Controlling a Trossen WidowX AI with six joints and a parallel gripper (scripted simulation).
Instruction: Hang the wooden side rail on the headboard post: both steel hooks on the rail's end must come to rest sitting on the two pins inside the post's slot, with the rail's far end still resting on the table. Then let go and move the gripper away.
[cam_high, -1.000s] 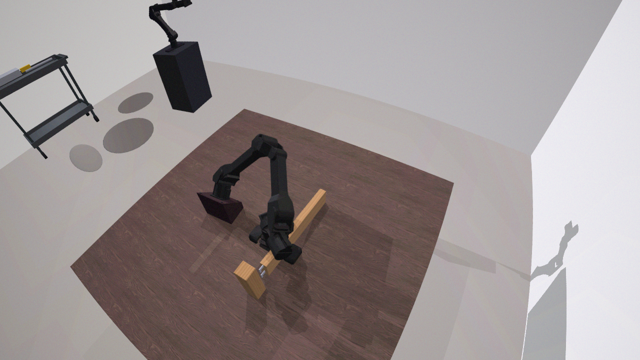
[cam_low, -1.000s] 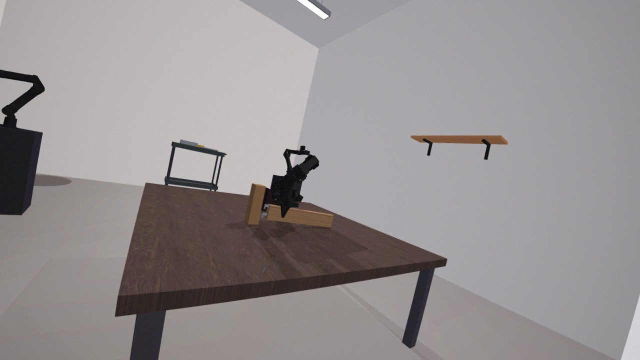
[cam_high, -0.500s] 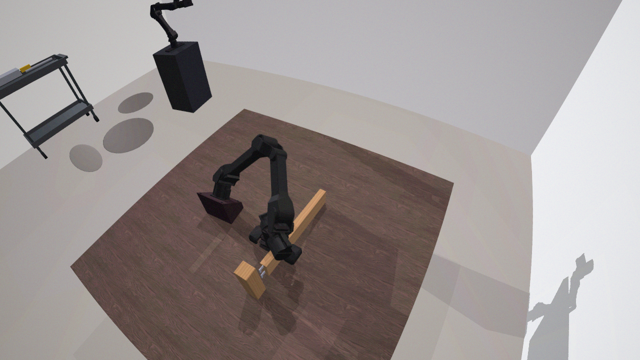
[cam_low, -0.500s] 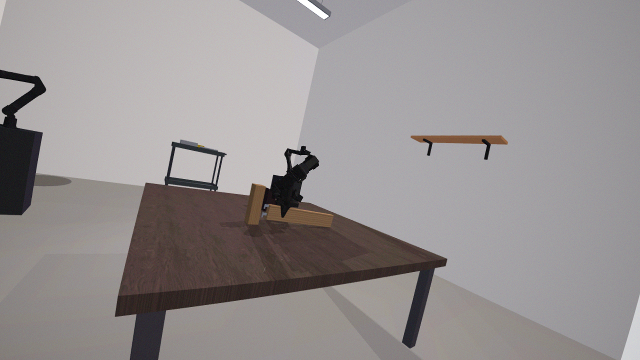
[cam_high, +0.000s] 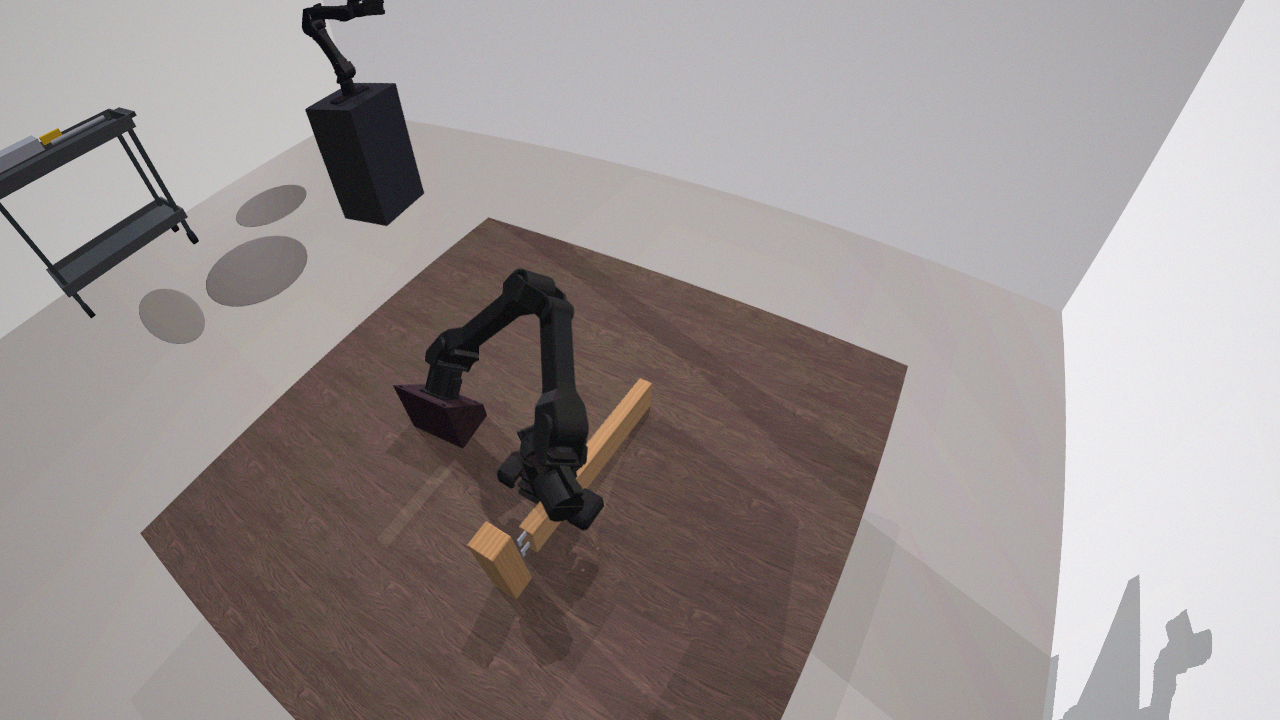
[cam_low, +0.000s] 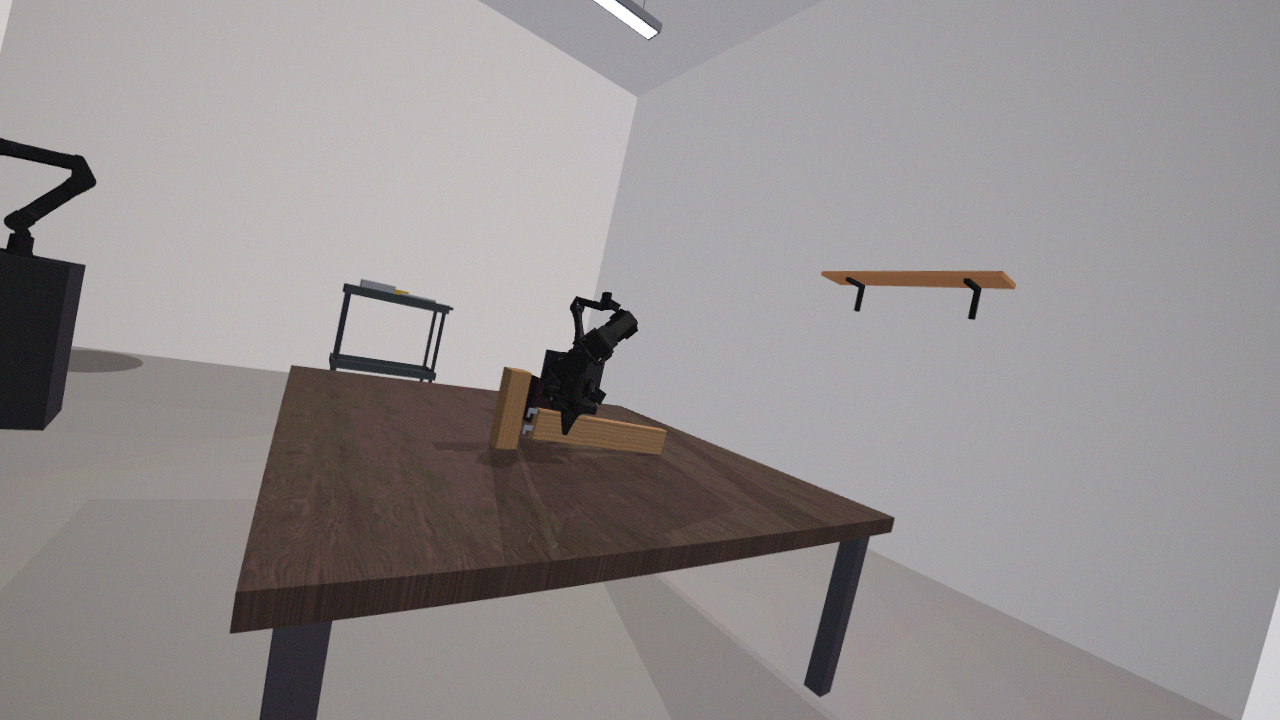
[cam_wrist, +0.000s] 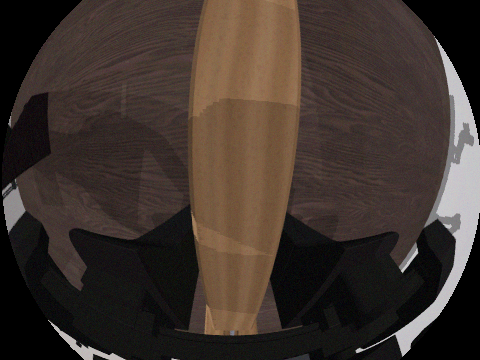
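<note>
The headboard post is 2 cm behind my gripper tip, 14 cm to the right of it and 4 cm above it.
</note>
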